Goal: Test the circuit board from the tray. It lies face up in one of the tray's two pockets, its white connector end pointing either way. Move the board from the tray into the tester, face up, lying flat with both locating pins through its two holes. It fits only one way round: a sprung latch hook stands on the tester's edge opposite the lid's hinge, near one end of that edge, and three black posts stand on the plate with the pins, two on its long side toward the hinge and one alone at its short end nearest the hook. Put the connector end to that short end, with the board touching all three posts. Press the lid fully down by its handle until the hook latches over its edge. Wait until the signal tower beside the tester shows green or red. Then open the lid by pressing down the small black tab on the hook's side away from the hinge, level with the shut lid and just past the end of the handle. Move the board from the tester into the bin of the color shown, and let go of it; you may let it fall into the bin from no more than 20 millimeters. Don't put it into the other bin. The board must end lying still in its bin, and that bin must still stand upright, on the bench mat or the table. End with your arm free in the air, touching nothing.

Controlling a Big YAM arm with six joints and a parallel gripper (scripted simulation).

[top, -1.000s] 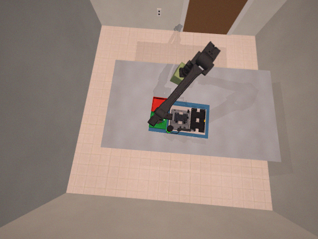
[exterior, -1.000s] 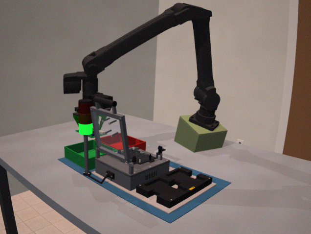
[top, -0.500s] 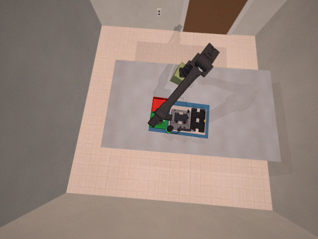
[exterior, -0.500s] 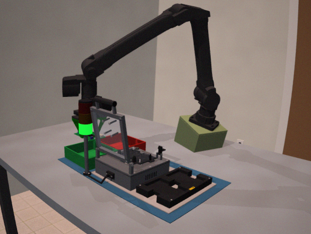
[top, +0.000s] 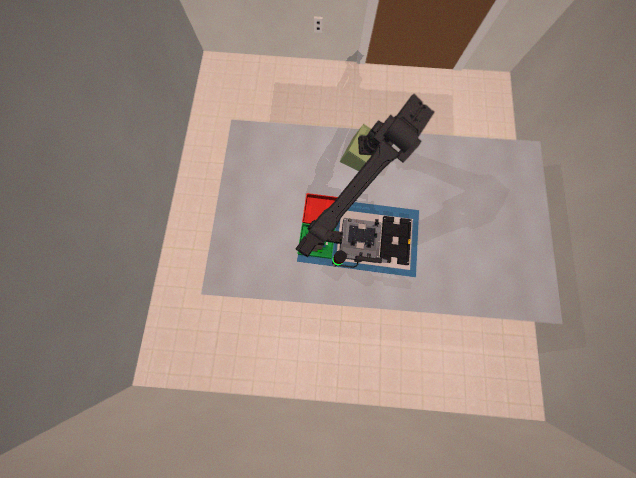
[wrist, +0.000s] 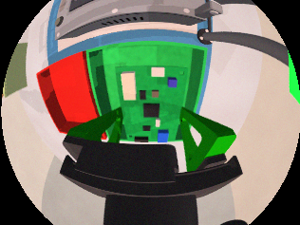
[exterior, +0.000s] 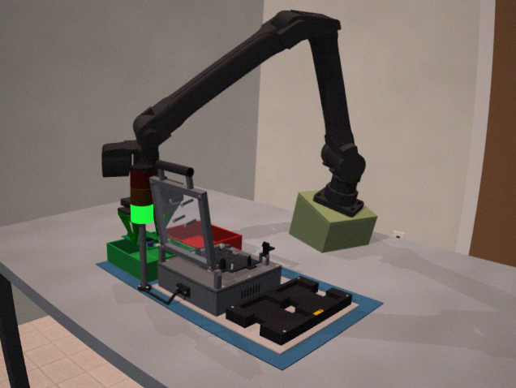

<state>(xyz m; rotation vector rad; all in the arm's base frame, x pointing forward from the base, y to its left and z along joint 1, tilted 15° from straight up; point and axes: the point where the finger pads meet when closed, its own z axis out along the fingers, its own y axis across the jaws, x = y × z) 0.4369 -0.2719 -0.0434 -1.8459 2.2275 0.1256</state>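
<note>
Now: the green bin 50 mm below my hand and 10 mm behind it. Also, from my hand: tester plate 210 mm to the left, 10 mm behind; then red bin 150 mm behind, 50 mm below, 30 mm to the left; then clear lid 190 mm to the left, 120 mm above, 100 mm ahead.
</note>
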